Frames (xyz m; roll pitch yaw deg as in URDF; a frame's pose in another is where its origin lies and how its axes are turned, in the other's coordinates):
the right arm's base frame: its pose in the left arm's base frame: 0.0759 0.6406 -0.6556 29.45 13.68 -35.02
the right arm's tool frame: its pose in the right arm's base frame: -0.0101 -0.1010 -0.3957 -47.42 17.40 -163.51
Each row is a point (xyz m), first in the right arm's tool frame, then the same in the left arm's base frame.
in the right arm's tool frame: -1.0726 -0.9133 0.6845
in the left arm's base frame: 0.5699 -0.0959 0.1495
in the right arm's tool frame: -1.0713 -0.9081 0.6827
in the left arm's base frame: 0.5700 -0.0950 0.1439
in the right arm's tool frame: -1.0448 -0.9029 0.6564
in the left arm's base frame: 0.5611 -0.0612 0.1298
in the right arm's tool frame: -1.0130 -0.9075 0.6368
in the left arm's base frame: 0.5438 -0.0281 0.1255
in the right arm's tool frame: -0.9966 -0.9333 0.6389
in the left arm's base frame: 0.5273 -0.0157 0.1482
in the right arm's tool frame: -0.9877 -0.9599 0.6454
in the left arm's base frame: 0.5150 -0.0104 0.1736
